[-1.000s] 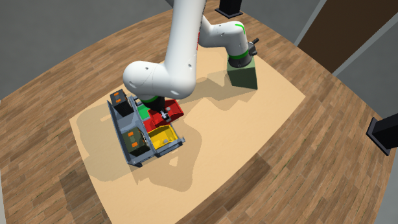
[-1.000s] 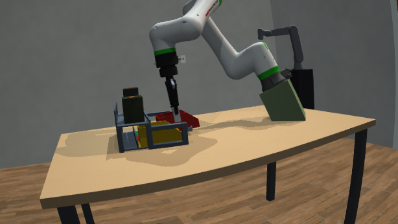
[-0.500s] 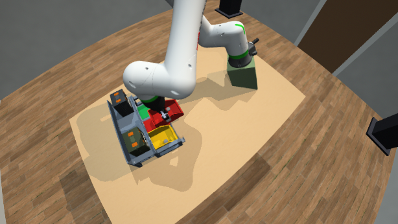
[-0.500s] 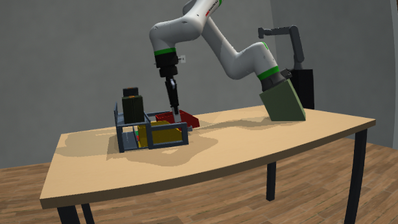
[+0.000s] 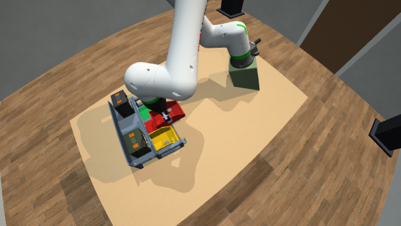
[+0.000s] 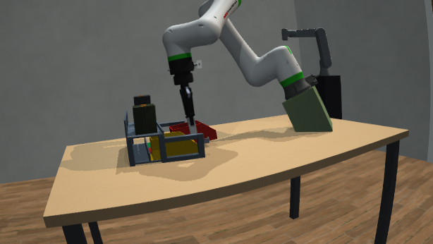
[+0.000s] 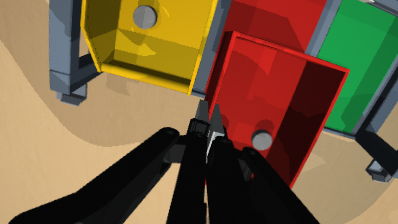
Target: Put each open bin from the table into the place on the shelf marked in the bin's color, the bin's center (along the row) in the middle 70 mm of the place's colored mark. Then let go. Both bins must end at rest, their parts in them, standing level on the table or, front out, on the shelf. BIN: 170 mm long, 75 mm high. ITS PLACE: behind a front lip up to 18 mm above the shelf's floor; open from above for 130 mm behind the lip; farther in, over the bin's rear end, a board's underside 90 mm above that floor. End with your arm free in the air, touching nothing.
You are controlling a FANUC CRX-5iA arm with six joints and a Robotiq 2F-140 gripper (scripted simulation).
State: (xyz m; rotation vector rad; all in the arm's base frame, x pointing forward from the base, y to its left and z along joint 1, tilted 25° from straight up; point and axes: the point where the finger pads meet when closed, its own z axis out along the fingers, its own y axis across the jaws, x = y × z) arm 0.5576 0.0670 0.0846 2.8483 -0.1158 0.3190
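Now: the red bin 1 cm behind my hand, 5 cm to the right of it and 4 cm below it. The rest, counted from my hand: yellow bin (10 cm ahead, 6 cm to the left, 5 cm below).
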